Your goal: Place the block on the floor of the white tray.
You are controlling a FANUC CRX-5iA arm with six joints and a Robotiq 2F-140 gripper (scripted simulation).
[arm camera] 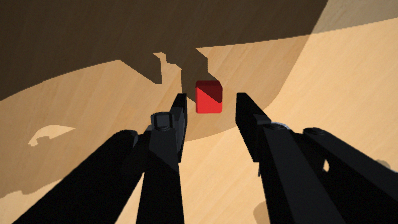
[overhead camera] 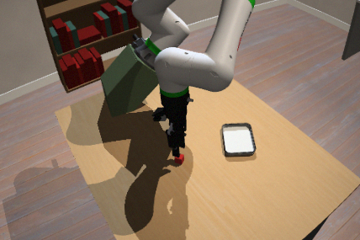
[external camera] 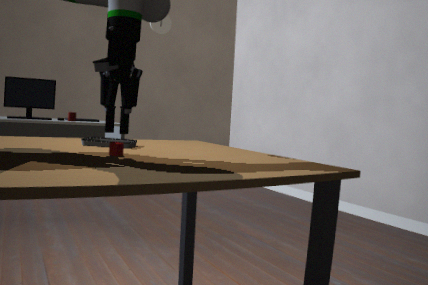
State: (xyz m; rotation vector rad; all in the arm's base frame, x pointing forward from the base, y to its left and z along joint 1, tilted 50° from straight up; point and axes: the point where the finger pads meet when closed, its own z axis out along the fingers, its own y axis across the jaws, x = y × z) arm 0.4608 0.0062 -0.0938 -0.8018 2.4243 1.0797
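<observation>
The red block lies 7 cm below my hand. From my hand the other things lie so: white tray 2 cm ahead, 27 cm to the left, 8 cm below.
</observation>
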